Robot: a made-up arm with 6 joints. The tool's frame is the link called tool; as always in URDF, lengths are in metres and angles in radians. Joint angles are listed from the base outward.
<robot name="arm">
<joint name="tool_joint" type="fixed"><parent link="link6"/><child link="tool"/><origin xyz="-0.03 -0.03 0" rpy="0.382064 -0.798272 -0.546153"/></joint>
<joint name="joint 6" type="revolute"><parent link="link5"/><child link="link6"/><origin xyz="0.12 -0.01 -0.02" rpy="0 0 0"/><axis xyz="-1 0 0"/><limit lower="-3.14" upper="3.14"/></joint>
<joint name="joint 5" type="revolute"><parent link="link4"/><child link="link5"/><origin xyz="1.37 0 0" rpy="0 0 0"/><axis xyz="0 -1 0"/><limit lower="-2" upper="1.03"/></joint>
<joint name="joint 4" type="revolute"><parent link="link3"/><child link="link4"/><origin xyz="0 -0.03 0.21" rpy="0 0 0"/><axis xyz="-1 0 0"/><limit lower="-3.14" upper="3.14"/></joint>
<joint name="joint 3" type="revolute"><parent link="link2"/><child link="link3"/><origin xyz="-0.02 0 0.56" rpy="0 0 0"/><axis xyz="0 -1 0"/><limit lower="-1.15" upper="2.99"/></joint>
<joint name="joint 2" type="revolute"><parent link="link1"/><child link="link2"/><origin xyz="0.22 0.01 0.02" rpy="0 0 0"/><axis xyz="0 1 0"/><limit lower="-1.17" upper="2.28"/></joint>
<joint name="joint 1" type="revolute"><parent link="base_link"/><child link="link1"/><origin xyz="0 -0.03 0.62" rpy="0 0 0"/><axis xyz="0 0 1"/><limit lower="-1.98" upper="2.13"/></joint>
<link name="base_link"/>
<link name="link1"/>
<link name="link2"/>
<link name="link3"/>
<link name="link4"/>
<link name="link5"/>
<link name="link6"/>
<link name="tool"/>
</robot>
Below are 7 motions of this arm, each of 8 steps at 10 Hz.
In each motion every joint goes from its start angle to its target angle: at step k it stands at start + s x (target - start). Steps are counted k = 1, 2, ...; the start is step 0. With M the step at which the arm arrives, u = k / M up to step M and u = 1 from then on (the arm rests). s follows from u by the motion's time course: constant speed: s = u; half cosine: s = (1 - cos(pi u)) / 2; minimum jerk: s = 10 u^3 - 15 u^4 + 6 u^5.
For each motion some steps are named. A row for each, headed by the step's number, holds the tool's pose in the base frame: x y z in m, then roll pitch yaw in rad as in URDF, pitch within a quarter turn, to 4 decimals.
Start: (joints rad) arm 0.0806 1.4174 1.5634 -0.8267 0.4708 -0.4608
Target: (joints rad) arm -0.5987 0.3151 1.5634 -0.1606 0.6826 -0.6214
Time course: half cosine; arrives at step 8
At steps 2, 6, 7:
2: 2.0822 -0.1256 1.4624 1.9439 -0.1696 -1.3224
6: 0.7970 -0.5330 2.5476 2.9302 -0.4440 -2.4128
7: 0.5593 -0.4609 2.6212 3.0887 -0.4143 -2.6036

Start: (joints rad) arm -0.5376 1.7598 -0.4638 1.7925 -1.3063 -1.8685
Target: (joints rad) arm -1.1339 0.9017 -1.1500 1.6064 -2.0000 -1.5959
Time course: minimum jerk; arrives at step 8
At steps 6, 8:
6: 0.0460 -0.2948 -0.2768 -2.1243 -0.1700 -1.4679
8: 0.0317 -0.2886 -0.2405 -2.2002 -0.1948 -1.5081

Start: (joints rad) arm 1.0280 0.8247 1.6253 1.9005 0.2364 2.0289
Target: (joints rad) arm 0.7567 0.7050 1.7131 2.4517 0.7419 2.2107
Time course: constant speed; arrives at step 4
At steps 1, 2, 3, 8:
1: 0.8040 1.1392 2.2641 2.2165 0.0991 0.7619
2: 0.8335 1.0289 2.3054 2.0171 0.0477 0.6170
3: 0.8533 0.9172 2.3423 1.8275 -0.0050 0.4715
8: 0.8631 0.8049 2.3751 1.6482 -0.0573 0.3250

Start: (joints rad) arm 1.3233 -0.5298 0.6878 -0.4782 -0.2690 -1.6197
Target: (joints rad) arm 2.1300 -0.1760 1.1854 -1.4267 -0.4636 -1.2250
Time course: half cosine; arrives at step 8
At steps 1, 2, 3, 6, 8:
1: 0.0534 0.2491 2.5222 2.4088 -0.1645 0.9919
2: 0.0215 0.2485 2.5375 2.4104 -0.1684 1.1445
3: -0.0249 0.2406 2.5586 2.4091 -0.1808 1.3749
6: -0.1494 0.1606 2.6129 2.3672 -0.2732 2.1645
8: -0.1700 0.1292 2.6226 2.3452 -0.3092 2.3810

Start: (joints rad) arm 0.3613 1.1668 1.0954 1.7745 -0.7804 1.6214
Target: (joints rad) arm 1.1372 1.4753 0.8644 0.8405 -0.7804 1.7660
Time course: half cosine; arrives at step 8
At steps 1, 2, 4, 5, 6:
1: 2.0490 0.7341 0.9669 -3.1149 0.8477 -0.0990
2: 1.9868 0.9066 0.8586 -3.0367 0.9499 0.0341
4: 1.6501 1.4010 0.5056 -2.5497 1.2484 0.6798
5: 1.3970 1.6045 0.3187 -1.9110 1.3401 1.3900
6: 1.1551 1.7321 0.1648 -1.2296 1.3224 2.1231

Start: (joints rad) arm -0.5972 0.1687 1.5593 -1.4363 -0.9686 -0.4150
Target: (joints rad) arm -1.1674 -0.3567 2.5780 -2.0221 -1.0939 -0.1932
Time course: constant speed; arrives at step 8
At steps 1, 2, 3, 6, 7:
1: 0.1007 -0.0206 2.5906 1.4302 -0.8886 -0.3988
2: -0.1232 0.1808 2.5285 1.2500 -1.0820 -0.2627
3: -0.3051 0.4002 2.4123 0.8441 -1.2325 0.0912
6: -0.5496 1.0276 1.7919 -0.6692 -0.9587 1.4067
7: -0.5323 1.1807 1.5205 -0.8040 -0.7481 1.4605

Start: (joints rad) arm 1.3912 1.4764 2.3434 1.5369 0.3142 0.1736
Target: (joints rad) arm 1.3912 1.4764 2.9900 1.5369 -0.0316 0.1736
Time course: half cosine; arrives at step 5
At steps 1, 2, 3, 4, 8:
1: 0.2695 1.3949 2.0321 -2.6798 -0.4625 2.9573
2: 0.2378 1.1764 2.1238 -2.8617 -0.5335 2.9982
3: 0.1958 0.8905 2.1855 -3.1043 -0.6167 3.0909
4: 0.1608 0.6539 2.1920 2.9643 -0.6711 -3.0803
8: 0.1474 0.5637 2.1840 2.8780 -0.6869 -3.0290

